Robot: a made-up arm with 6 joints. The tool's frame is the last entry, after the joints. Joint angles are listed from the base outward.
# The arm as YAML. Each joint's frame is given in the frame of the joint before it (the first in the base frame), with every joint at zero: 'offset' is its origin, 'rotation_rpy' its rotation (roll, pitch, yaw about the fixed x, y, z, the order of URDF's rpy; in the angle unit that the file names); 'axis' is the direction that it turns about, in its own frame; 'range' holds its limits. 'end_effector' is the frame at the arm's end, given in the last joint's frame.
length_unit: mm
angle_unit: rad
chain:
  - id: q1
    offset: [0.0, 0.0, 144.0]
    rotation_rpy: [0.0, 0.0, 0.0]
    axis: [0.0, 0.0, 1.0]
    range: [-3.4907, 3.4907]
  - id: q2
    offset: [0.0, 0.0, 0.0]
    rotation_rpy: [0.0, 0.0, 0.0]
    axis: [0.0, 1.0, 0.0]
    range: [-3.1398, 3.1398]
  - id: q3
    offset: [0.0, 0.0, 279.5]
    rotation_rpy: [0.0, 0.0, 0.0]
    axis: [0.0, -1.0, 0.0]
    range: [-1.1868, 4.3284]
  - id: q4
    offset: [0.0, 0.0, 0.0]
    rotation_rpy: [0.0, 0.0, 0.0]
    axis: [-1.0, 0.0, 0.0]
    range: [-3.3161, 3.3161]
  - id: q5
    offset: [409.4, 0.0, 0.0]
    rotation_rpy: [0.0, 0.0, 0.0]
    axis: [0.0, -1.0, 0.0]
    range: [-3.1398, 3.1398]
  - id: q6
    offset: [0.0, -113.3, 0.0]
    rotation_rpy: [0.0, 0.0, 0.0]
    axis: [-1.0, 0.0, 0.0]
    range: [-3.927, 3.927]
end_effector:
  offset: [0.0, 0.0, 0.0]
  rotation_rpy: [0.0, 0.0, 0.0]
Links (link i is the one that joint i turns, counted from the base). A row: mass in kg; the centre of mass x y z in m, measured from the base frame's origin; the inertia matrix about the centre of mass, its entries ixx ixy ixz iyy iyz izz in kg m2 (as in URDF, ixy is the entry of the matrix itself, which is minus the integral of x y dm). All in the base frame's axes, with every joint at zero. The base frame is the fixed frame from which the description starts. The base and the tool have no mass.
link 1: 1.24; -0.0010 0.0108 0.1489; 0.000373 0 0 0.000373 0 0.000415
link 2: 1.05; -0.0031 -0.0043 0.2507; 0.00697 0 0 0.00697 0 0.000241
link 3: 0.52; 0.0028 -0.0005 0.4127; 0.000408 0 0 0.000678 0 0.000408
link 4: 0.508; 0.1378 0.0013 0.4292; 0.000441 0 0 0.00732 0 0.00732
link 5: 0.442; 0.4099 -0.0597 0.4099; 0.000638 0 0 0.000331 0 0.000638
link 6: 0.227; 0.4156 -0.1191 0.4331; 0.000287 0 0 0.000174 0 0.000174
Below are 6 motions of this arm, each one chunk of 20 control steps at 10 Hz.
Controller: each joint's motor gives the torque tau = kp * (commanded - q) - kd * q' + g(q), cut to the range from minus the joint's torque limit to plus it. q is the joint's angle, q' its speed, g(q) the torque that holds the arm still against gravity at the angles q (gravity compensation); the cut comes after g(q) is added. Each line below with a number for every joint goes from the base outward.
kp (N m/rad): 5.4 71 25 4.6 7 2.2
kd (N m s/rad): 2.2 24 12 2.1 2 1.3
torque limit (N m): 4.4 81 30 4.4 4.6 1.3
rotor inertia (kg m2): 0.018 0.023 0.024 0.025 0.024 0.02
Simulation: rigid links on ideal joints. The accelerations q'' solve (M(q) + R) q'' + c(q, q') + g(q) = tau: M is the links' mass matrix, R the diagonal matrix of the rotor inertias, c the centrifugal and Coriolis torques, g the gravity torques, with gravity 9.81 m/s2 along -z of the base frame. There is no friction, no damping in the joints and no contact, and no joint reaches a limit. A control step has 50 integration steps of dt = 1/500 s. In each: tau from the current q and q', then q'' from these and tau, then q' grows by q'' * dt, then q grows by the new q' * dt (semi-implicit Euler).
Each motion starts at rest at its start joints. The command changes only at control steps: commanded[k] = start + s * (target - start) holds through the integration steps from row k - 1 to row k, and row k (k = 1, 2, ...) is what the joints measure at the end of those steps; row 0 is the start. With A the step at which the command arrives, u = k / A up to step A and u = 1 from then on. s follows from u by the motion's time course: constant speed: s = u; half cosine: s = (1 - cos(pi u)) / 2; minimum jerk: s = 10 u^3 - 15 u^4 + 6 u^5; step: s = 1 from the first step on.
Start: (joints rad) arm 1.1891 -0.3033 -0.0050 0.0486 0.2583 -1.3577
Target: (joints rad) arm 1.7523 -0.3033 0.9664 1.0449 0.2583 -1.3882
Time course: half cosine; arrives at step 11
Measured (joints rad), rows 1 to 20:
1: 1.1908 -0.3031 -0.0017 0.0519 0.2583 -1.3578
2: 1.1982 -0.3027 0.0112 0.0649 0.2582 -1.3582
3: 1.2146 -0.3022 0.0383 0.0928 0.2581 -1.3591
4: 1.2421 -0.3016 0.0819 0.1384 0.2580 -1.3603
5: 1.2812 -0.3011 0.1424 0.2019 0.2580 -1.3621
6: 1.3308 -0.3007 0.2177 0.2813 0.2581 -1.3642
7: 1.3881 -0.3004 0.3042 0.3727 0.2582 -1.3666
8: 1.4491 -0.3004 0.3968 0.4707 0.2584 -1.3692
9: 1.5088 -0.3008 0.4896 0.5690 0.2585 -1.3718
10: 1.5623 -0.3016 0.5763 0.6608 0.2587 -1.3742
11: 1.6057 -0.3027 0.6511 0.7394 0.2588 -1.3763
12: 1.6387 -0.3038 0.7119 0.8026 0.2588 -1.3781
13: 1.6638 -0.3044 0.7610 0.8526 0.2588 -1.3796
14: 1.6832 -0.3048 0.8007 0.8923 0.2587 -1.3809
15: 1.6983 -0.3050 0.8327 0.9237 0.2587 -1.3819
16: 1.7100 -0.3050 0.8585 0.9487 0.2586 -1.3829
17: 1.7191 -0.3049 0.8793 0.9685 0.2585 -1.3837
18: 1.7263 -0.3048 0.8961 0.9842 0.2585 -1.3844
19: 1.7319 -0.3047 0.9097 0.9967 0.2585 -1.3850
20: 1.7363 -0.3045 0.9206 1.0066 0.2584 -1.3854

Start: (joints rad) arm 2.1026 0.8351 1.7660 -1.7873 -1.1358 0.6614
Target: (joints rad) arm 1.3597 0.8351 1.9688 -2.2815 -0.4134 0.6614
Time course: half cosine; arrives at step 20
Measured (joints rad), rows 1 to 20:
1: 2.1022 0.8351 1.7662 -1.7879 -1.1346 0.6614
2: 2.1003 0.8352 1.7670 -1.7902 -1.1299 0.6614
3: 2.0954 0.8352 1.7688 -1.7951 -1.1203 0.6614
4: 2.0862 0.8353 1.7718 -1.8031 -1.1048 0.6614
5: 2.0715 0.8354 1.7762 -1.8145 -1.0829 0.6613
6: 2.0508 0.8354 1.7820 -1.8296 -1.0548 0.6613
7: 2.0238 0.8355 1.7892 -1.8482 -1.0206 0.6613
8: 1.9905 0.8356 1.7979 -1.8701 -0.9810 0.6613
9: 1.9515 0.8356 1.8078 -1.8951 -0.9367 0.6613
10: 1.9073 0.8357 1.8188 -1.9227 -0.8887 0.6613
11: 1.8589 0.8358 1.8307 -1.9525 -0.8381 0.6612
12: 1.8075 0.8359 1.8432 -1.9837 -0.7861 0.6612
13: 1.7543 0.8359 1.8562 -2.0157 -0.7339 0.6612
14: 1.7007 0.8359 1.8693 -2.0479 -0.6828 0.6612
15: 1.6478 0.8359 1.8823 -2.0794 -0.6340 0.6613
16: 1.5972 0.8358 1.8948 -2.1097 -0.5887 0.6613
17: 1.5500 0.8358 1.9065 -2.1380 -0.5479 0.6613
18: 1.5075 0.8357 1.9173 -2.1637 -0.5128 0.6613
19: 1.4706 0.8355 1.9267 -2.1861 -0.4841 0.6614
20: 1.4404 0.8354 1.9347 -2.2047 -0.4626 0.6614

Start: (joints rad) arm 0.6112 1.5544 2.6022 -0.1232 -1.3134 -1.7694
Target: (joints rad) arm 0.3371 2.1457 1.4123 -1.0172 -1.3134 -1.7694
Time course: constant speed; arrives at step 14
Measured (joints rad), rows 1 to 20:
1: 0.6087 1.5630 2.5890 -0.1320 -1.3136 -1.7693
2: 0.6031 1.5808 2.5616 -0.1525 -1.3138 -1.7693
3: 0.5947 1.6052 2.5228 -0.1823 -1.3138 -1.7692
4: 0.5841 1.6344 2.4749 -0.2195 -1.3137 -1.7692
5: 0.5718 1.6672 2.4196 -0.2623 -1.3136 -1.7692
6: 0.5580 1.7026 2.3586 -0.3097 -1.3135 -1.7691
7: 0.5430 1.7399 2.2928 -0.3606 -1.3134 -1.7691
8: 0.5270 1.7786 2.2232 -0.4143 -1.3133 -1.7690
9: 0.5100 1.8183 2.1506 -0.4701 -1.3132 -1.7690
10: 0.4920 1.8588 2.0757 -0.5277 -1.3132 -1.7689
11: 0.4732 1.8998 1.9987 -0.5865 -1.3131 -1.7689
12: 0.4535 1.9411 1.9202 -0.6464 -1.3131 -1.7688
13: 0.4330 1.9828 1.8405 -0.7070 -1.3130 -1.7688
14: 0.4117 2.0247 1.7597 -0.7683 -1.3130 -1.7688
15: 0.3911 2.0587 1.6910 -0.8205 -1.3129 -1.7687
16: 0.3731 2.0834 1.6358 -0.8615 -1.3128 -1.7688
17: 0.3589 2.1012 1.5917 -0.8938 -1.3129 -1.7688
18: 0.3485 2.1140 1.5563 -0.9192 -1.3130 -1.7689
19: 0.3417 2.1232 1.5280 -0.9393 -1.3131 -1.7689
20: 0.3376 2.1298 1.5053 -0.9553 -1.3131 -1.7690

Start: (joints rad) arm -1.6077 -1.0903 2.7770 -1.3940 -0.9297 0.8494
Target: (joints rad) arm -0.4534 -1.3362 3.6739 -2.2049 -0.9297 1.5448
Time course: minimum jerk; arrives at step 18
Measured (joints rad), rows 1 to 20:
1: -1.6076 -1.0904 2.7772 -1.3943 -0.9297 0.8495
2: -1.6065 -1.0909 2.7789 -1.3961 -0.9297 0.8506
3: -1.6028 -1.0926 2.7841 -1.4016 -0.9297 0.8540
4: -1.5936 -1.0963 2.7949 -1.4127 -0.9297 0.8611
5: -1.5759 -1.1026 2.8133 -1.4313 -0.9297 0.8733
6: -1.5465 -1.1119 2.8407 -1.4584 -0.9297 0.8916
7: -1.5031 -1.1245 2.8778 -1.4945 -0.9296 0.9166
8: -1.4439 -1.1401 2.9244 -1.5391 -0.9296 0.9483
9: -1.3686 -1.1583 2.9797 -1.5912 -0.9296 0.9863
10: -1.2783 -1.1786 3.0420 -1.6490 -0.9295 1.0297
11: -1.1760 -1.2001 3.1093 -1.7104 -0.9295 1.0771
12: -1.0662 -1.2218 3.1791 -1.7733 -0.9295 1.1269
13: -0.9550 -1.2429 3.2487 -1.8352 -0.9295 1.1774
14: -0.8490 -1.2624 3.3154 -1.8940 -0.9296 1.2265
15: -0.7541 -1.2796 3.3770 -1.9479 -0.9296 1.2727
16: -0.6748 -1.2940 3.4314 -1.9955 -0.9296 1.3144
17: -0.6126 -1.3053 3.4776 -2.0359 -0.9297 1.3508
18: -0.5669 -1.3138 3.5153 -2.0690 -0.9297 1.3818
19: -0.5345 -1.3200 3.5459 -2.0959 -0.9297 1.4078
20: -0.5119 -1.3244 3.5706 -2.1176 -0.9297 1.4297

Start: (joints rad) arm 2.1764 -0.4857 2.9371 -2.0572 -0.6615 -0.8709
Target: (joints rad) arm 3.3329 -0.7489 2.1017 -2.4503 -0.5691 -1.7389
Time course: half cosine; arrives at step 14
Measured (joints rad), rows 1 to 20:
1: 2.1776 -0.4866 2.9352 -2.0583 -0.6612 -0.8724
2: 2.1834 -0.4897 2.9280 -2.0625 -0.6600 -0.8784
3: 2.1982 -0.4961 2.9128 -2.0709 -0.6575 -0.8913
4: 2.2259 -0.5063 2.8881 -2.0841 -0.6536 -0.9128
5: 2.2688 -0.5204 2.8532 -2.1023 -0.6482 -0.9437
6: 2.3280 -0.5380 2.8082 -2.1251 -0.6415 -0.9841
7: 2.4027 -0.5588 2.7541 -2.1520 -0.6337 -1.0333
8: 2.4910 -0.5819 2.6926 -2.1820 -0.6251 -1.0900
9: 2.5900 -0.6063 2.6260 -2.2140 -0.6160 -1.1524
10: 2.6959 -0.6309 2.5570 -2.2467 -0.6070 -1.2181
11: 2.8044 -0.6546 2.4885 -2.2787 -0.5985 -1.2845
12: 2.9109 -0.6762 2.4236 -2.3086 -0.5908 -1.3489
13: 3.0104 -0.6947 2.3650 -2.3352 -0.5845 -1.4086
14: 3.0980 -0.7091 2.3154 -2.3571 -0.5796 -1.4609
15: 3.1703 -0.7197 2.2751 -2.3744 -0.5763 -1.5051
16: 3.2264 -0.7274 2.2424 -2.3883 -0.5740 -1.5423
17: 3.2676 -0.7330 2.2158 -2.3996 -0.5725 -1.5736
18: 3.2964 -0.7370 2.1942 -2.4087 -0.5715 -1.5999
19: 3.3155 -0.7400 2.1766 -2.4163 -0.5707 -1.6220
20: 3.3272 -0.7422 2.1624 -2.4226 -0.5702 -1.6407

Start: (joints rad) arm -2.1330 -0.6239 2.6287 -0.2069 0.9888 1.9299
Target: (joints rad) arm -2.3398 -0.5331 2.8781 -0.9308 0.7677 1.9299
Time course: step
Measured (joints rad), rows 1 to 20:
1: -2.1452 -0.6016 2.6764 -0.3364 0.9276 1.9300
2: -2.1744 -0.5835 2.7140 -0.4559 0.8788 1.9299
3: -2.2095 -0.5703 2.7445 -0.5518 0.8448 1.9299
4: -2.2432 -0.5606 2.7695 -0.6286 0.8212 1.9299
5: -2.2721 -0.5535 2.7899 -0.6901 0.8048 1.9299
6: -2.2949 -0.5482 2.8064 -0.7392 0.7934 1.9299
7: -2.3119 -0.5443 2.8199 -0.7784 0.7855 1.9300
8: -2.3239 -0.5415 2.8309 -0.8096 0.7800 1.9300
9: -2.3319 -0.5393 2.8398 -0.8344 0.7762 1.9300
10: -2.3369 -0.5377 2.8471 -0.8541 0.7736 1.9300
11: -2.3398 -0.5366 2.8530 -0.8697 0.7718 1.9300
12: -2.3414 -0.5357 2.8577 -0.8821 0.7705 1.9300
13: -2.3420 -0.5350 2.8616 -0.8920 0.7696 1.9300
14: -2.3421 -0.5346 2.8648 -0.8999 0.7690 1.9300
15: -2.3420 -0.5342 2.8673 -0.9061 0.7686 1.9299
16: -2.3417 -0.5339 2.8694 -0.9111 0.7683 1.9299
17: -2.3414 -0.5337 2.8710 -0.9151 0.7681 1.9299
18: -2.3411 -0.5336 2.8724 -0.9182 0.7680 1.9299
19: -2.3408 -0.5335 2.8735 -0.9208 0.7679 1.9299
20: -2.3406 -0.5334 2.8744 -0.9228 0.7679 1.9299

